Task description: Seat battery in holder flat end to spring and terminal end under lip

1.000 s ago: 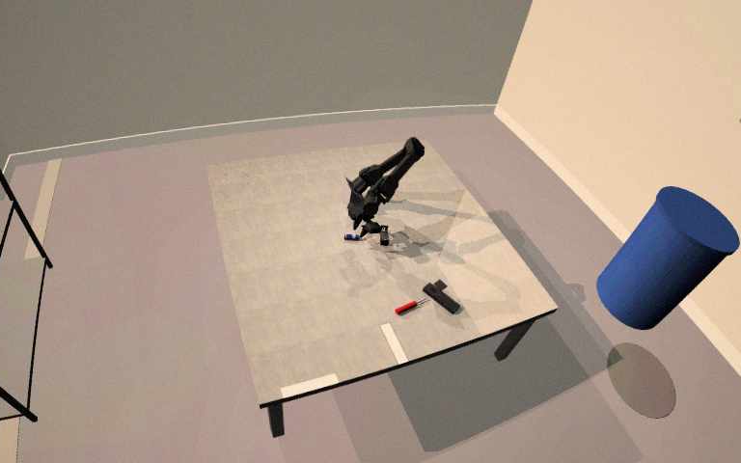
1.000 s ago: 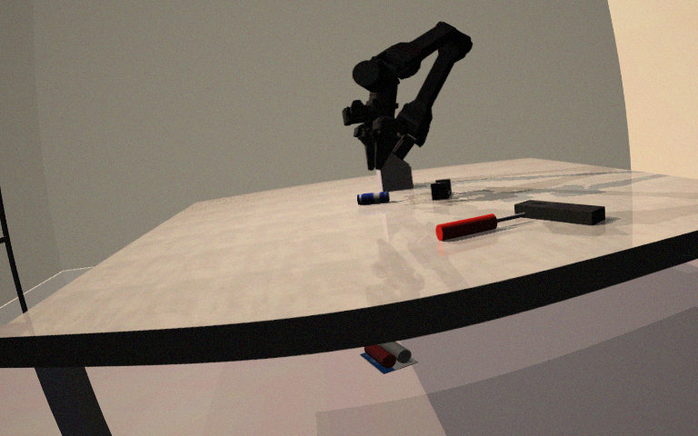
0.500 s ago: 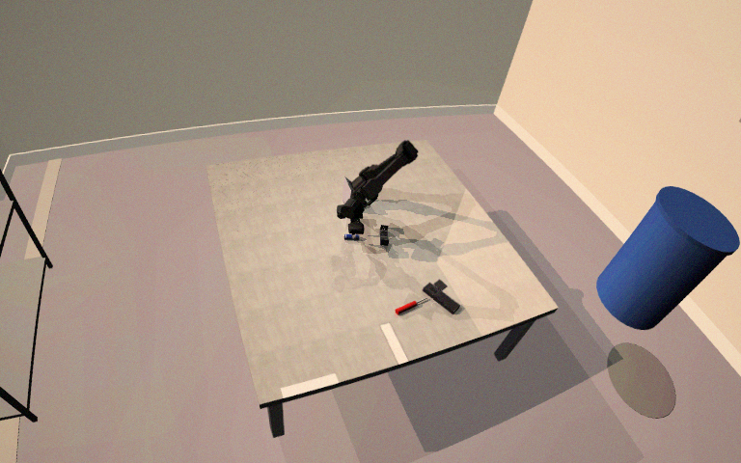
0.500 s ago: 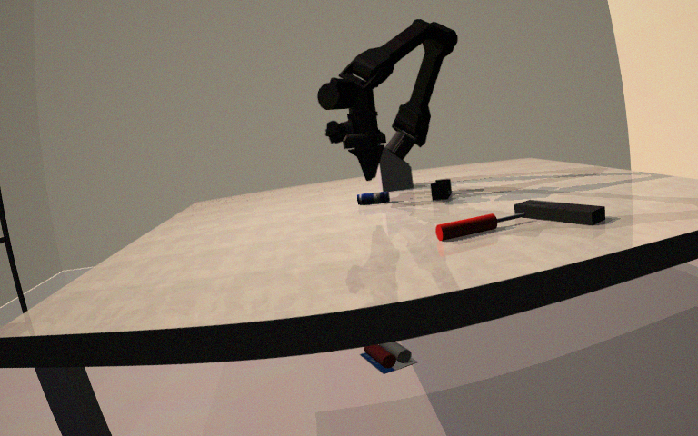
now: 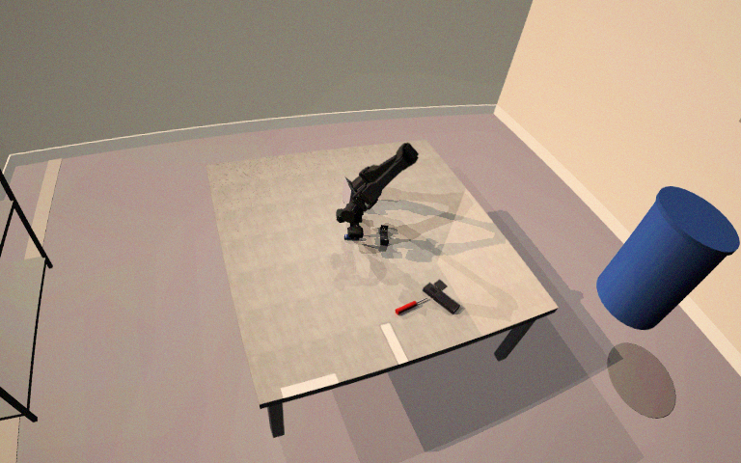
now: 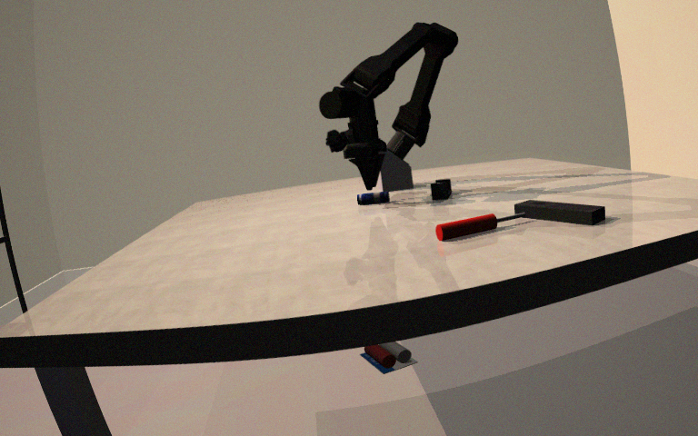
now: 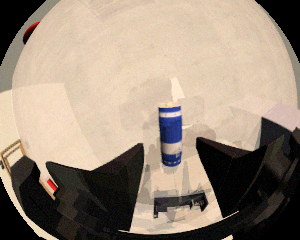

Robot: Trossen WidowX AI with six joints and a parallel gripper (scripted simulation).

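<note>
Now: gripper tip 2 cm above the battery. Round my gripper tip: black block: 43 cm ahead, 19 cm to the left, 2 cm below; red-handled screwdriver: 41 cm ahead, 7 cm to the left, 2 cm below.
</note>
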